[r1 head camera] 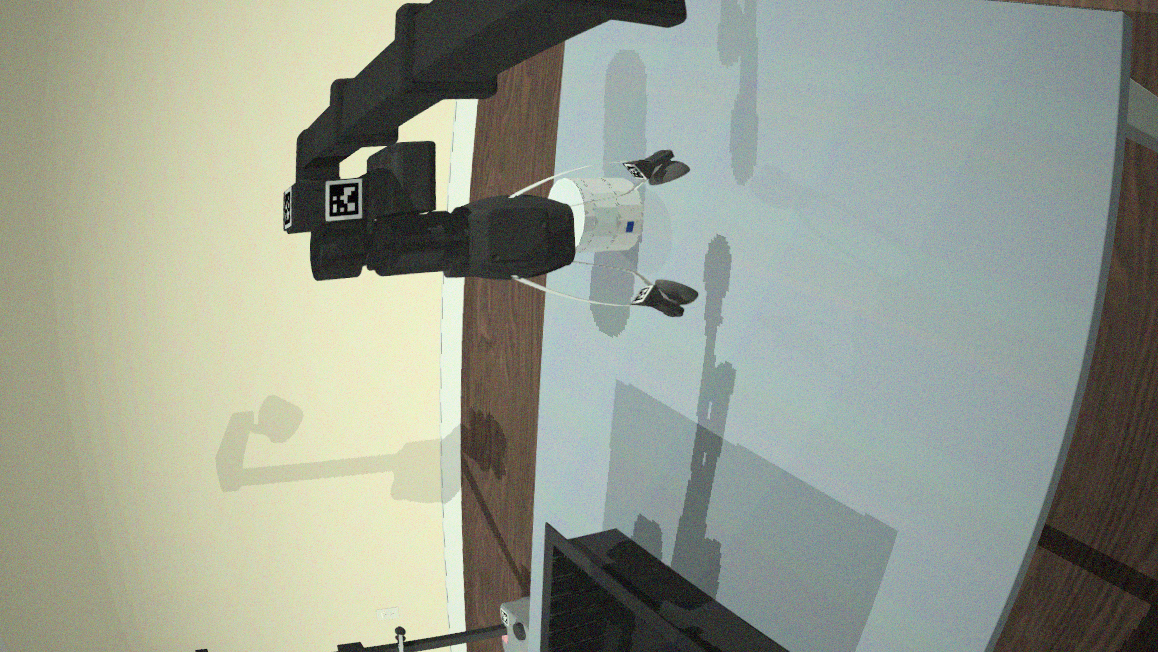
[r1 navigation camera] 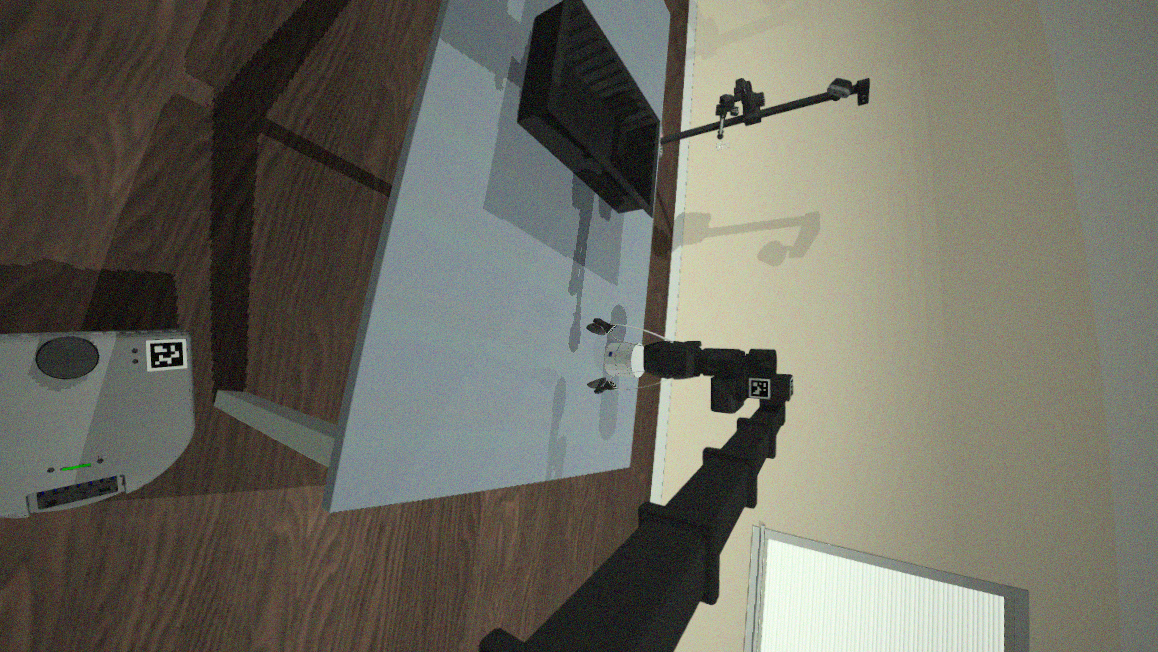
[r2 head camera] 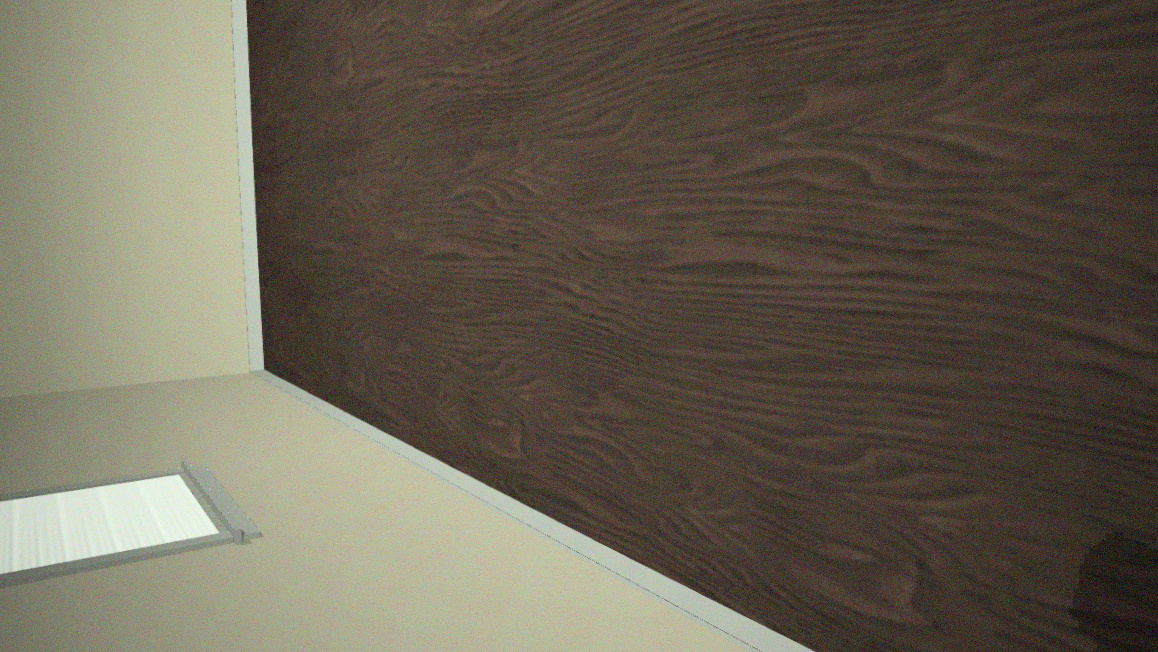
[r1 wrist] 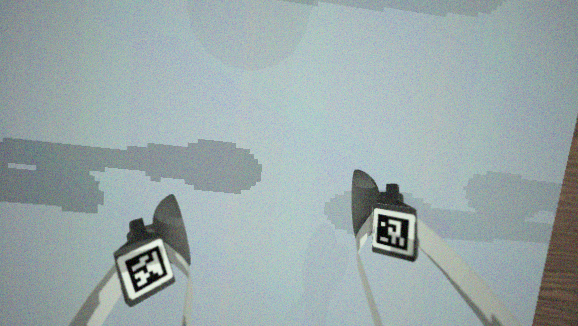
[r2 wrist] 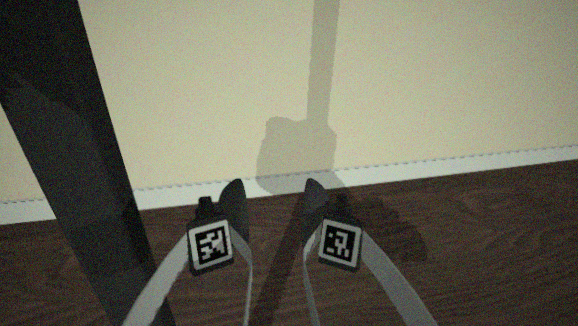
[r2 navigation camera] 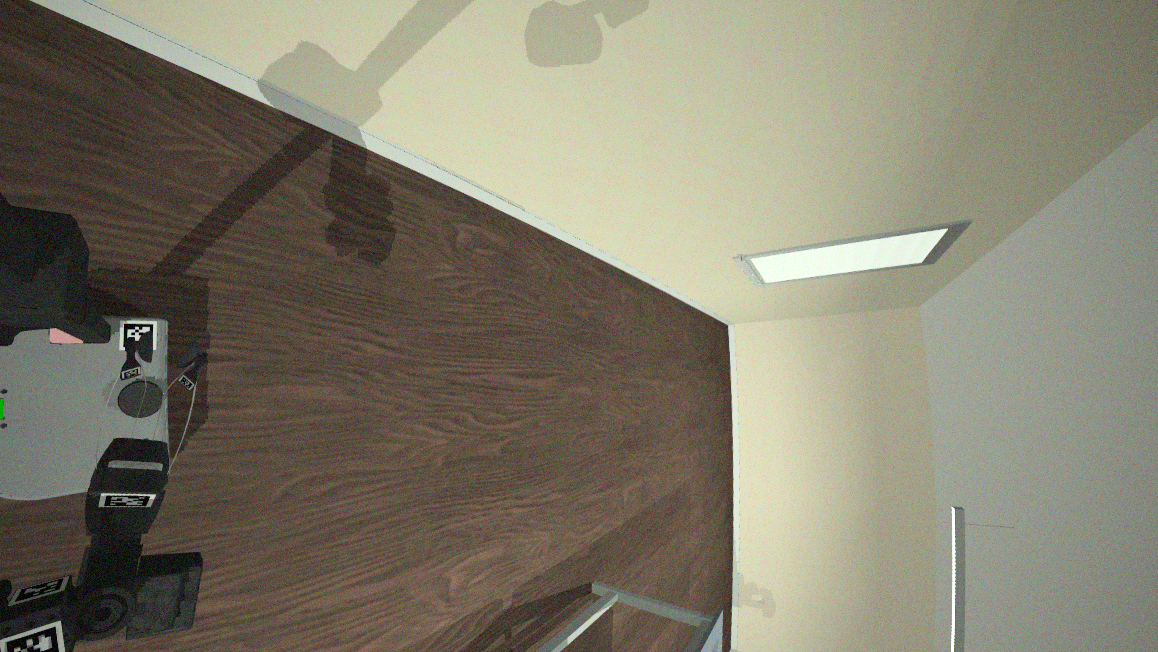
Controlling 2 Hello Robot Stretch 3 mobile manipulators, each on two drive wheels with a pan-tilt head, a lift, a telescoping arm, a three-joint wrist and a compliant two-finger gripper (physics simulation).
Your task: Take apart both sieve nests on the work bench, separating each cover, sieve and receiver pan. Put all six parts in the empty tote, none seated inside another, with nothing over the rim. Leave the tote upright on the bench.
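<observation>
A white cylinder, part or all of a sieve nest, [r1 head camera: 609,217] [r1 navigation camera: 622,360] stands upright on the pale work bench [r1 head camera: 891,242] [r1 navigation camera: 453,267] [r1 wrist: 300,105]; it has dotted lines and a small blue mark. My r1 gripper [r1 head camera: 662,232] [r1 navigation camera: 599,356] [r1 wrist: 270,215] is open and points down; its fingers appear either side of the cylinder in the head view, but the wrist view shows bench between the fingertips. The black tote [r1 head camera: 688,595] [r1 navigation camera: 563,153] stands upright on the bench. My r2 gripper [r2 navigation camera: 168,356] [r2 wrist: 274,210] is open, away from the bench. A second nest does not show.
The r2 mast [r1 navigation camera: 794,105] stands beyond the bench, near the tote. My r1 base [r1 navigation camera: 105,413] is at the left of its navigation view. A wall runs along the far side. A bench leg [r2 navigation camera: 579,622] shows in the r2 navigation view.
</observation>
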